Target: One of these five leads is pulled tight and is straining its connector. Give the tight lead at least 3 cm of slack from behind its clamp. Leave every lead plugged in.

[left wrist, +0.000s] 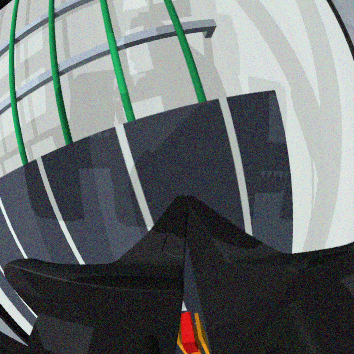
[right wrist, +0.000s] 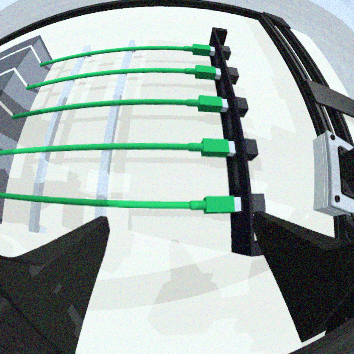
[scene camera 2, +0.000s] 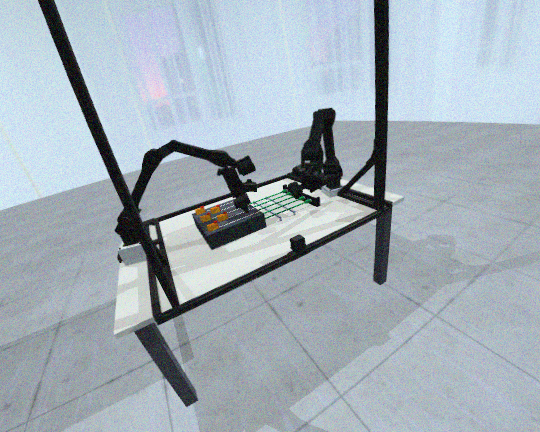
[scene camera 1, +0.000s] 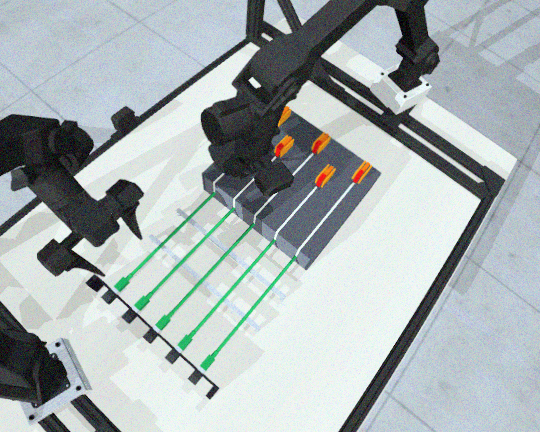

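Pixels of known places: left gripper, fingertip midpoint: [left wrist: 183, 203] [scene camera 2: 247, 212] [scene camera 1: 242, 176]; right gripper, fingertip midpoint: [right wrist: 182, 222] [scene camera 2: 303, 195] [scene camera 1: 122, 256]; left arm's base, link origin: [scene camera 2: 133, 241] [scene camera 1: 404, 79]; right arm's base, link origin: [right wrist: 352, 175] [scene camera 2: 333, 186] [scene camera 1: 45, 380].
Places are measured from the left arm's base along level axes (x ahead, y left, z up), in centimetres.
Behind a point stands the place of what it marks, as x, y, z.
Five straight green leads [scene camera 1: 204, 277] @[64.9, 14.9, -5.0] [left wrist: 116, 60] @[57.9, 7.1, -5.0] [right wrist: 145, 147] @[70.8, 10.8, -5.1] run side by side from the dark block [scene camera 1: 312, 215] @[41.8, 16.6, -1.0] [scene camera 2: 235, 235] [left wrist: 172, 160] @[50.9, 3.0, -1.0]. Their connectors sit at the black strip [scene camera 1: 214, 391] @[73.6, 32.5, -3.2] [right wrist: 239, 175] @[79.3, 10.6, -4.6]. White lines continue over the block to orange clamps with red levers [scene camera 1: 325, 176] @[35.8, 12.0, 1.9] [scene camera 2: 213, 226] @[33.9, -6.3, 0.6] [left wrist: 187, 330] @[39.9, 1.8, 0.7]. Which lead is tight I cannot tell. My left gripper [scene camera 1: 274, 182] [scene camera 2: 243, 204] @[48.7, 2.4, -1.0] [left wrist: 183, 203] @[48.7, 2.4, -1.0] is shut and empty, at the block's top; contact is unclear. My right gripper [scene camera 1: 122, 256] @[75.4, 5.2, -0.6] [right wrist: 182, 222] @[75.4, 5.2, -0.6] is open and empty, near the leftmost connector in scene camera 1.
Two pale rails [left wrist: 150, 37] @[60.3, 4.8, -5.8] [right wrist: 105, 175] @[68.1, 7.4, -5.6] cross under the leads between block and strip. The left arm hides part of the block in scene camera 1. A dark frame edges the table, with a small black box [scene camera 1: 125, 120] @[61.9, -23.9, -3.1] [scene camera 2: 298, 243] @[61.8, -26.5, -3.7] on one side.
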